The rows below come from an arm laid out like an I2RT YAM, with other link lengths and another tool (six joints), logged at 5 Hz.
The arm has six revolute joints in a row. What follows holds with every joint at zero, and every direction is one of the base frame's.
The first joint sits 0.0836 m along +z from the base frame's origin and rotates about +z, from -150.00 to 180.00 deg.
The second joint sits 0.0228 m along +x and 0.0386 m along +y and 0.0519 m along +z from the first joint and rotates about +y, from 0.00 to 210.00 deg.
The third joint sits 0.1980 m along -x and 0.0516 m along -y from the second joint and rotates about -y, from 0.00 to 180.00 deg.
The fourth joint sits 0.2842 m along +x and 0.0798 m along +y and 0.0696 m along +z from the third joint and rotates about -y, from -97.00 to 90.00 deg.
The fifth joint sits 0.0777 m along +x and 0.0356 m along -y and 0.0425 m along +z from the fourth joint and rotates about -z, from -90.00 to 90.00 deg.
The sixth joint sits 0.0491 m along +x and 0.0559 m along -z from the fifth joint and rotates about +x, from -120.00 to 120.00 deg.
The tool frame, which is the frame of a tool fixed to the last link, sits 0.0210 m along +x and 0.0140 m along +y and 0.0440 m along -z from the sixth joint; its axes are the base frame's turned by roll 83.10, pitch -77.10 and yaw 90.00 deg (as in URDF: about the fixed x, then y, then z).
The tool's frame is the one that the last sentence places.
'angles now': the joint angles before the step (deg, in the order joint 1, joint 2, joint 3, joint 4, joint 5, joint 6). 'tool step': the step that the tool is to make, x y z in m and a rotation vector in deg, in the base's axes. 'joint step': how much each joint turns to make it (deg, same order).
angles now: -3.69, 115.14, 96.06, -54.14, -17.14, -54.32
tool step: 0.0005, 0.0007, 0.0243, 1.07, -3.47, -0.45
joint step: -0.17, -3.34, 0.53, -0.26, -1.14, 0.71
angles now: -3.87, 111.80, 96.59, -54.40, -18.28, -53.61
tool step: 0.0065, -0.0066, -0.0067, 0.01, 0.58, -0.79
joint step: -0.87, 2.62, 2.01, 0.00, 0.00, -0.09
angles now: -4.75, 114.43, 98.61, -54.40, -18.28, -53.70
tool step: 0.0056, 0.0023, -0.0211, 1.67, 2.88, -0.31
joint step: 0.09, 4.65, 1.93, -0.01, -1.23, 0.87
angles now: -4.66, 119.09, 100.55, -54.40, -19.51, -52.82
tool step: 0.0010, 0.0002, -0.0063, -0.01, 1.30, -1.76
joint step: 0.00, 1.42, 0.61, 0.08, 0.62, 1.75
